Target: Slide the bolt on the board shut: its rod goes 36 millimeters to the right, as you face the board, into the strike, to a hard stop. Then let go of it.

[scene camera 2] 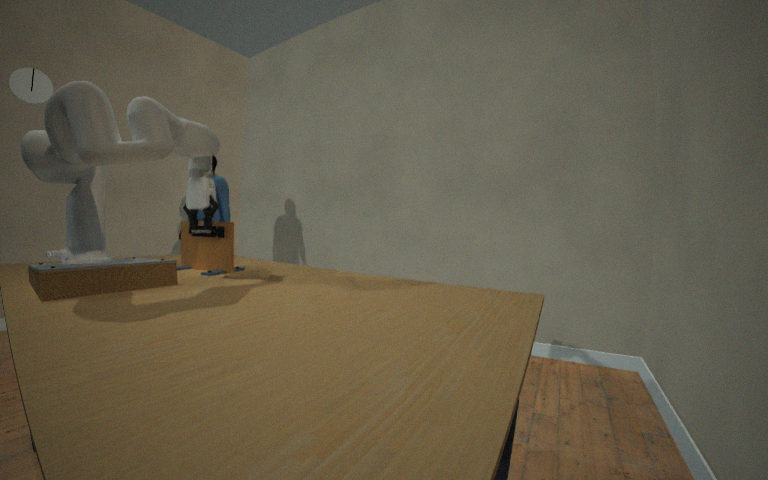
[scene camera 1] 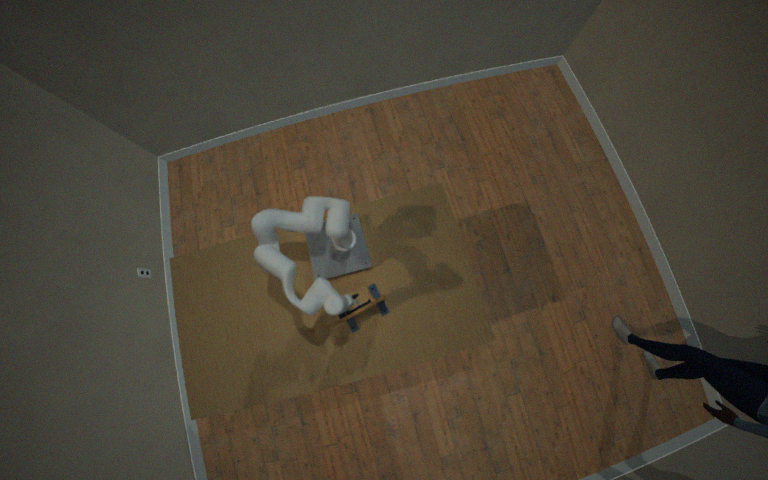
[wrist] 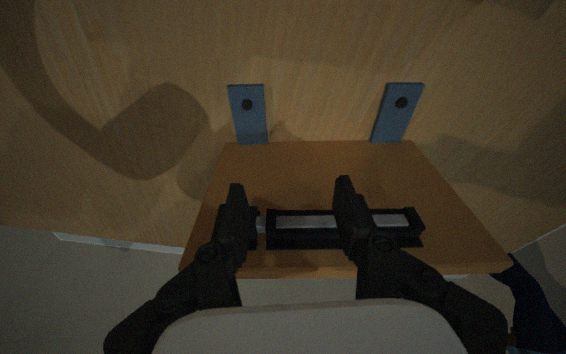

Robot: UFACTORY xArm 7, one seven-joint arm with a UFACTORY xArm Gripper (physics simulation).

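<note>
The orange-brown board stands upright on blue feet. In the wrist view the black bolt housing lies along its upper edge, with a pale slot. The dark strike is left of the housing, mostly behind the left finger; in scene camera 2 the strike is at the right. A short piece of the grey rod shows between strike and housing. My gripper is open, its fingers in front of the housing, nothing between them. The bolt's knob does not show; the right finger covers part of the slot.
Blue feet are fixed to the wooden table. The arm's base plate is near the board. A person stands beyond the table.
</note>
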